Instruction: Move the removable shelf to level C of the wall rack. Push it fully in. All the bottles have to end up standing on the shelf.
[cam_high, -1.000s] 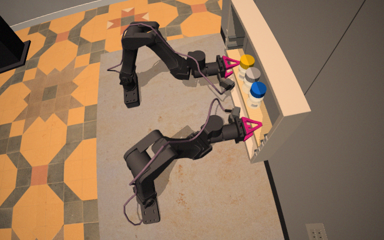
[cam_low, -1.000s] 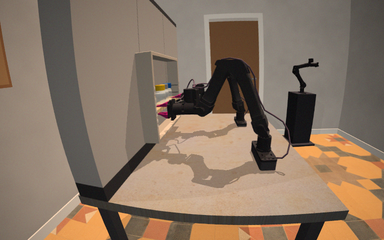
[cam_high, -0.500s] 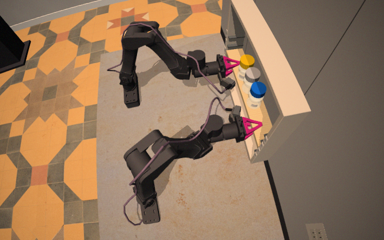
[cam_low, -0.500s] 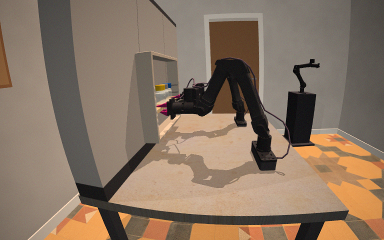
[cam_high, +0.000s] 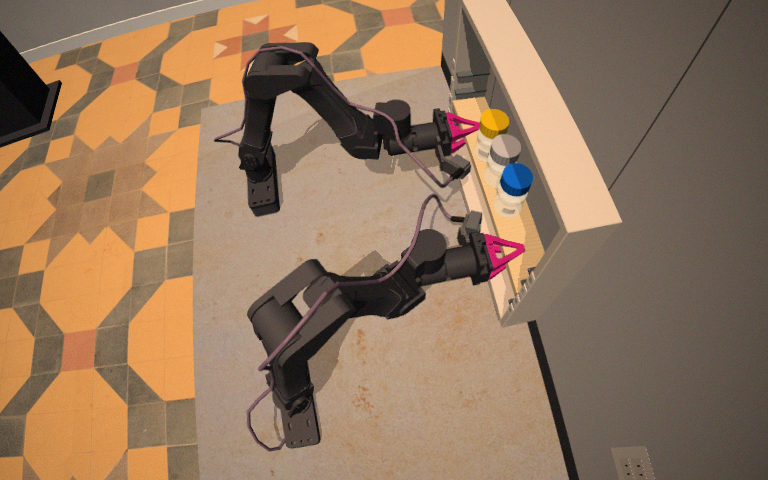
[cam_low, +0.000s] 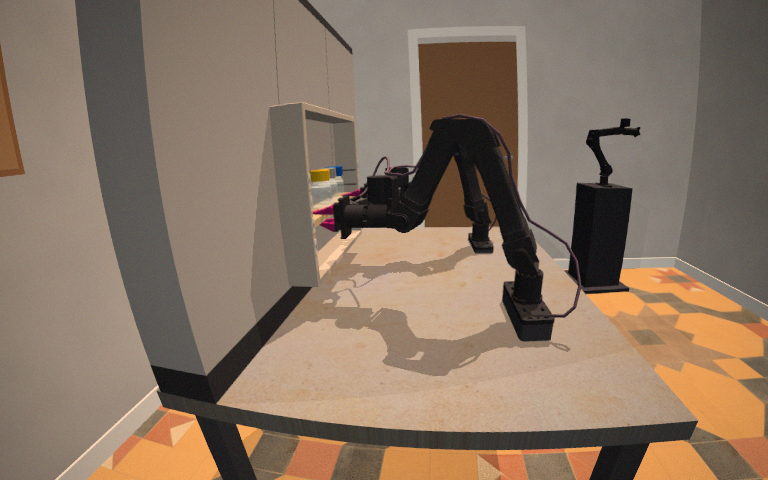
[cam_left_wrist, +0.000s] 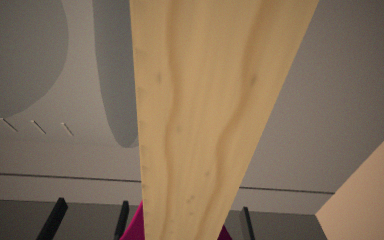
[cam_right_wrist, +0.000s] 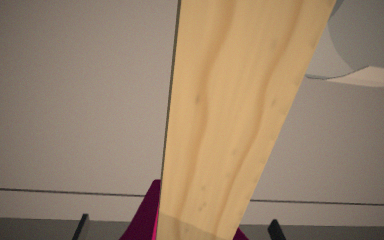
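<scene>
The blue-capped bottle lies 10 mm ahead of my right hand, 90 mm to the left of it and 60 mm above it. The rest, counted from my right hand: grey-capped bottle: 10 mm ahead, 160 mm to the left, 60 mm above; wooden shelf: 20 mm ahead, 150 mm to the left; wall rack: 20 mm ahead, 150 mm to the left, 60 mm above.
Now: left hand 10 mm past the yellow-capped bottle, 70 mm to the left of it and 60 mm below it. Also, from my left hand: grey-capped bottle 10 mm behind, 140 mm to the right, 60 mm above; then wooden shelf 150 mm to the right; then wall rack 150 mm to the right, 60 mm above.
</scene>
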